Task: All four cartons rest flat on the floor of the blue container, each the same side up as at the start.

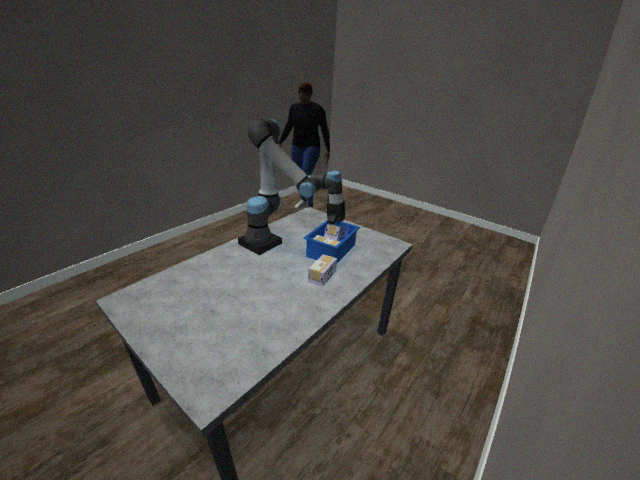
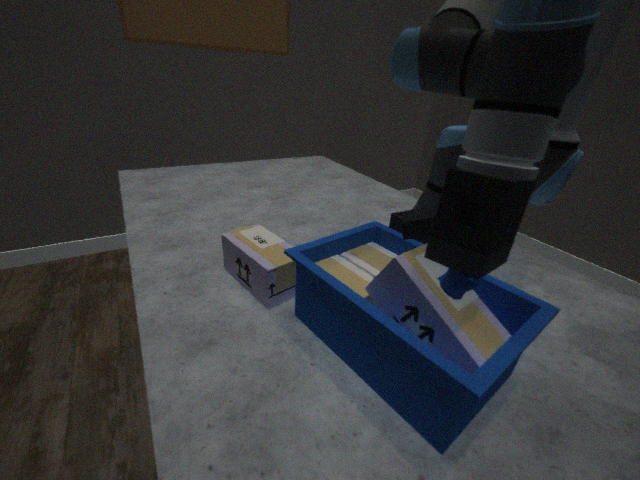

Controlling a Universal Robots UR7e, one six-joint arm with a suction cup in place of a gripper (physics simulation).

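Seen in the pictures: hand, tool point: (image 2: 454, 295); arm's base, link origin: (image 1: 258, 237).
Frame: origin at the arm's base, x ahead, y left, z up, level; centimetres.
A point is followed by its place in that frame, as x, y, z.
The blue container (image 1: 320, 252) @[37.5, 11.7, 1.5] (image 2: 372, 335) @[42.6, 29.0, 3.9] stands on the table. My suction gripper (image 1: 334, 222) @[32.5, 31.0, 8.3] (image 2: 457, 286) is inside it, its cup pressed on the top face of a carton (image 1: 332, 230) @[35.2, 23.6, 9.5] (image 2: 413, 304) @[37.8, 29.7, 7.6] and shut on it. This carton is steeply tilted, one end high and the other low near the container's end wall; its lower edge is hidden. Beside its raised end, the tops of two other cartons (image 1: 326, 240) @[34.9, 19.3, 4.8] (image 2: 343, 273) @[39.8, 17.4, 4.9] show low in the container. The fourth carton (image 1: 321, 270) @[50.9, -3.0, 3.7] (image 2: 247, 268) @[51.1, 4.9, 1.0] stands upright on the table outside, its arrows pointing up.
The grey table (image 1: 206, 310) @[29.4, -51.9, -4.2] (image 2: 222, 392) @[59.5, 23.1, -4.2] carries everything. The robot's base (image 1: 260, 240) @[6.6, -3.6, 2.2] is bolted near the table's rear edge. A person (image 1: 307, 124) in a black top stands behind the table. An orange-brown panel (image 2: 206, 23) hangs on the wall.
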